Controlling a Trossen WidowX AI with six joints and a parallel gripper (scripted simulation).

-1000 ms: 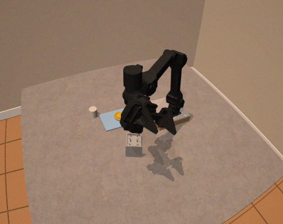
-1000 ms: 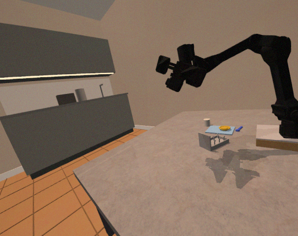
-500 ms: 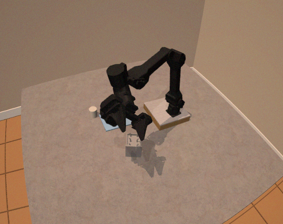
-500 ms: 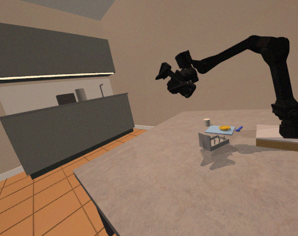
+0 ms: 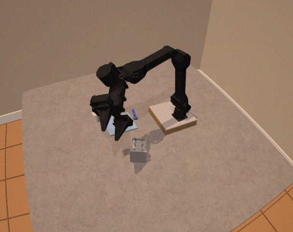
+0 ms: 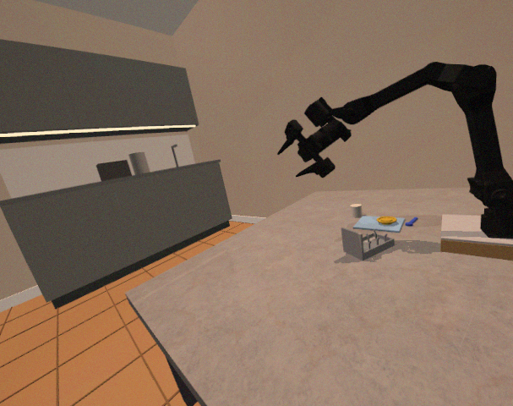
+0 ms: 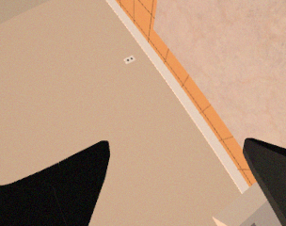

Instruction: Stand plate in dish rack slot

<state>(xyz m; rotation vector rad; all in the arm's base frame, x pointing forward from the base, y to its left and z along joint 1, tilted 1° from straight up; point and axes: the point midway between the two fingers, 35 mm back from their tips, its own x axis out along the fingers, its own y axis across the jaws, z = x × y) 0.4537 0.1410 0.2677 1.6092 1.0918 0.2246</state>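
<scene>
My gripper tip is now 220 mm past the yellow plate, 300 mm to the left of it and 280 mm above it. The rest, counted from my gripper tip: white cup 100 mm behind, 390 mm to the right, 270 mm below; light blue mat 190 mm behind, 300 mm to the right, 290 mm below; grey dish rack 180 mm behind, 100 mm to the right, 270 mm below.
</scene>
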